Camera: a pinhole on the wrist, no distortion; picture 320 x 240 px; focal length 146.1 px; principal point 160.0 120.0 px. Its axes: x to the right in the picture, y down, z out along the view. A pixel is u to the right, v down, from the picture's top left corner.
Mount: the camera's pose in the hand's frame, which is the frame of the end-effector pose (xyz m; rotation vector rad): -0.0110 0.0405 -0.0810 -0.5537 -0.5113 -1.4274
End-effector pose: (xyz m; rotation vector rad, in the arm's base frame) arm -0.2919 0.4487 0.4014 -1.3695 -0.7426 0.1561
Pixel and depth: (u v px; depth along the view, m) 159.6 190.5 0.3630
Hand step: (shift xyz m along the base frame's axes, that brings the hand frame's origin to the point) 0.1072 0.3057 -0.1942
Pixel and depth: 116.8 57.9 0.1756
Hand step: -0.0243 0.0182 -0.2070
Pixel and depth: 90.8 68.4 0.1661
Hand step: 0.0052 0.0081 -0.2164
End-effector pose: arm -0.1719 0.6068 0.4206 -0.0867 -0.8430 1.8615
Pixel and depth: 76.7 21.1 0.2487
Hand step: -0.1594 -0.2362 -0.2103
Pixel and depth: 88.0 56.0 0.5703
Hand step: -0.4273 -0.4611 -0.2947
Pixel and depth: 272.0 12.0 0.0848
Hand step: -0.0129 -0.0802 -0.0232
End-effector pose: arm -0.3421 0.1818 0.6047 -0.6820 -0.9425 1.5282
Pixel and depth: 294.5 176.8 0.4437
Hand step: -0.4729 0.0919 0.2597
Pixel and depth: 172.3 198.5 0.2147
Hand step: -0.1816 0.0829 -0.0913
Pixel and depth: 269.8 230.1 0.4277
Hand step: -0.4685 0.2447 0.1766
